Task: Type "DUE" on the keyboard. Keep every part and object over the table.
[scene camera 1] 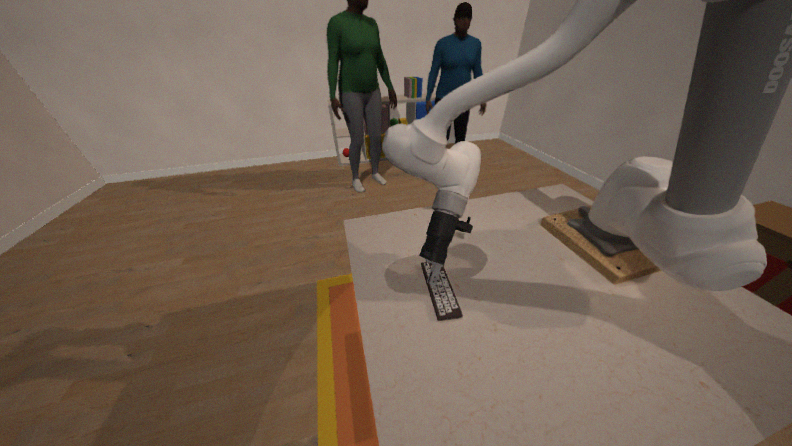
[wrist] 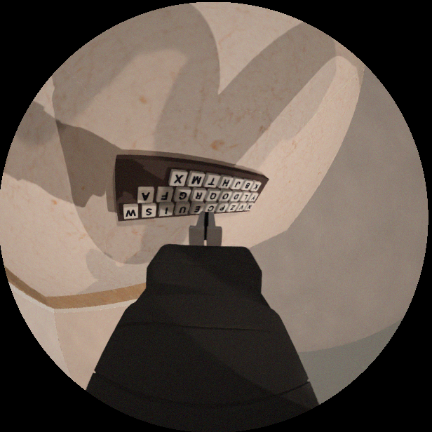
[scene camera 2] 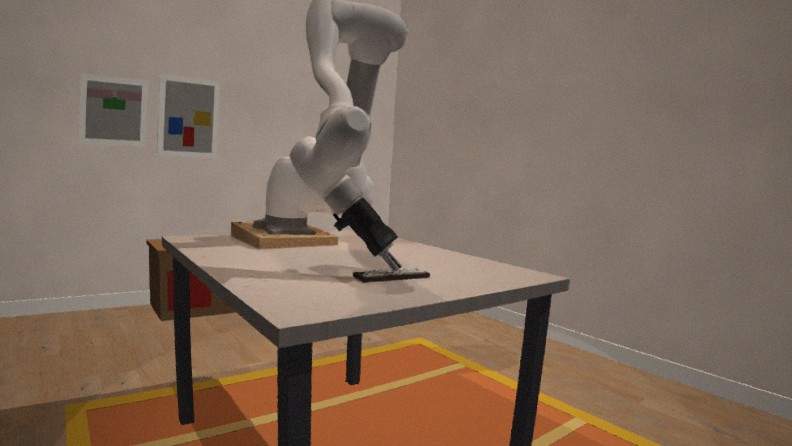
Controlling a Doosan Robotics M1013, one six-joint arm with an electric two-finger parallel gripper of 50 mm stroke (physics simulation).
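Seen in the pictures: gripper, fingertip midpoint: (scene camera 1: pixel 430 284) (scene camera 2: pixel 398 269); arm's base, link origin: (scene camera 1: pixel 607 234) (scene camera 2: pixel 285 229).
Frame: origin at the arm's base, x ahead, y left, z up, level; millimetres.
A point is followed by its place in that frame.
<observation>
The keyboard (scene camera 1: pixel 449 317) {y 174, x 640, z -33 mm} (scene camera 2: pixel 365 277) {y -23, x 659, z -31 mm} (wrist: pixel 140 172) is a dark board with white letter keys, lying flat on the table. In the wrist view its letters appear upside down. The D key (wrist: pixel 237 196) is in the middle row; the U key (wrist: pixel 182 210) and the E key (wrist: pixel 196 209) are in the row nearest the gripper. My gripper (scene camera 1: pixel 430 281) {y 74, x 661, z -15 mm} (scene camera 2: pixel 397 269) {y 74, x 661, z -15 mm} (wrist: pixel 206 220) is shut and empty, tilted, with its fingertips at the C key and close beside the E key. Whether the tips touch a key cannot be told.
The pale table (scene camera 1: pixel 498 387) {y 341, x 592, z -44 mm} (scene camera 2: pixel 232 260) {y -271, x 307, z -43 mm} carries the arm's wooden base board (scene camera 1: pixel 637 268) {y 148, x 42, z -6 mm} (scene camera 2: pixel 299 241) {y 6, x 131, z -23 mm}. In scene camera 1 the keyboard lies near the table's left edge. Two people (scene camera 1: pixel 357 55) (scene camera 1: pixel 458 66) stand beyond the table by a shelf.
</observation>
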